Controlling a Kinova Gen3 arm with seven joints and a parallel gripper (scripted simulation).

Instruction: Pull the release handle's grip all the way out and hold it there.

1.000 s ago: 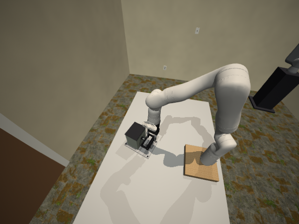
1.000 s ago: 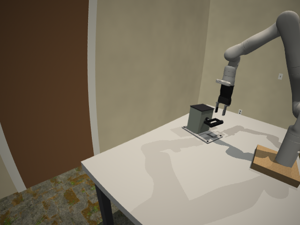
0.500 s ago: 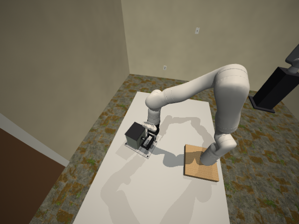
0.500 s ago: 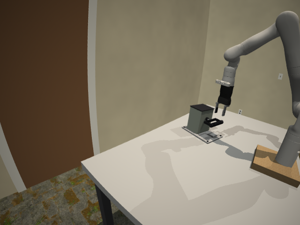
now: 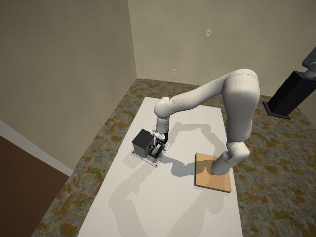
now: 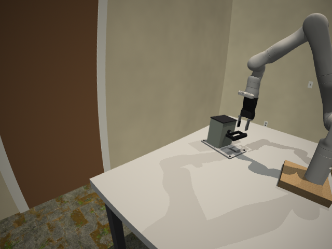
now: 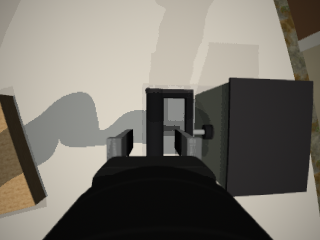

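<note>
The metal base plate is 10 cm ahead of my hand, 2 cm to the right of it and 17 cm below it.
</note>
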